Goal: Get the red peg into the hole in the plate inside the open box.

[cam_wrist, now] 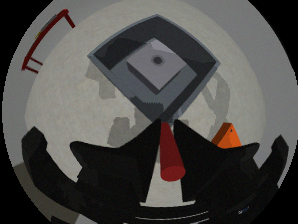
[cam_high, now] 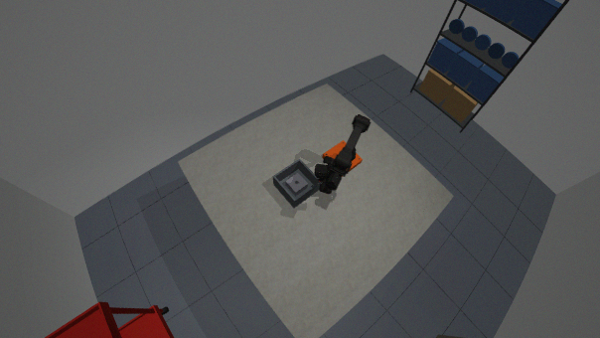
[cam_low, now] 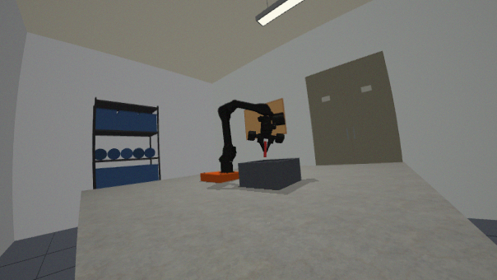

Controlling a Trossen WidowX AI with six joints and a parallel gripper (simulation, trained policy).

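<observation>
The grey box is 11 cm below my gripper tip, 10 cm to the right of it and 6 cm ahead of it. Round my gripper tip: red peg (2 cm to the left, 1 cm behind, 1 cm above).
</observation>
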